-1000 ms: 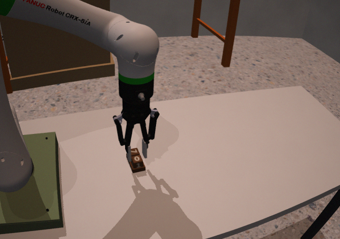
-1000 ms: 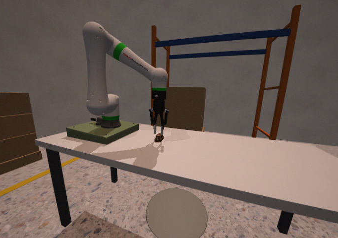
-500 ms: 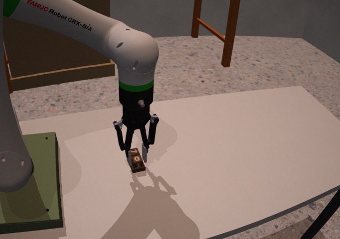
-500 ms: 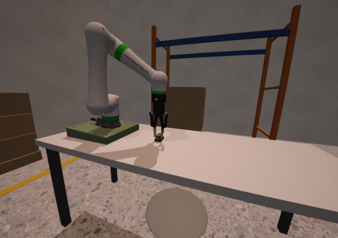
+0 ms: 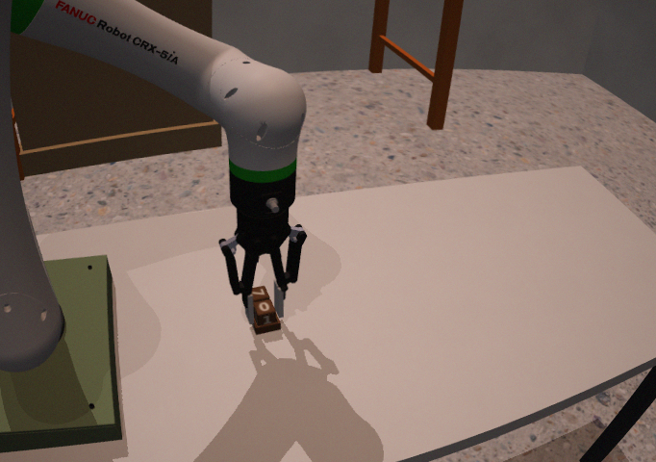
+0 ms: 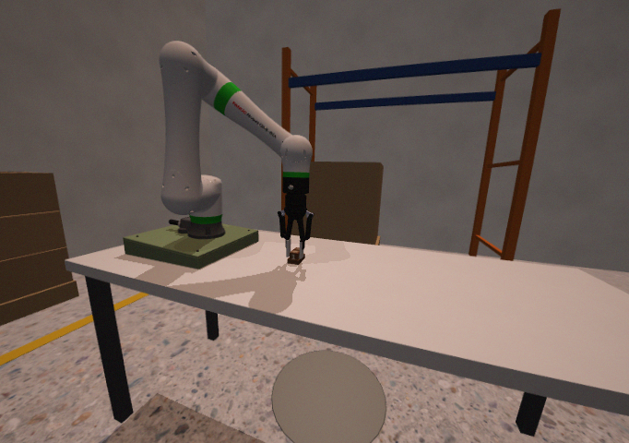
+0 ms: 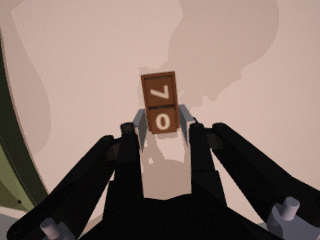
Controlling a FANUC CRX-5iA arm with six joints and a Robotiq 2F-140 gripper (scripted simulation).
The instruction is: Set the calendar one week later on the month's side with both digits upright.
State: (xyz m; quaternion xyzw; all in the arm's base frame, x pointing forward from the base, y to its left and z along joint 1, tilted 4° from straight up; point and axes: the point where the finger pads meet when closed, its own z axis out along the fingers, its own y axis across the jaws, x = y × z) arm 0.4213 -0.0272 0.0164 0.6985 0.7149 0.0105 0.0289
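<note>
Right now the brown tray is 20 mm to the left of my hand and 40 mm below it.
</note>
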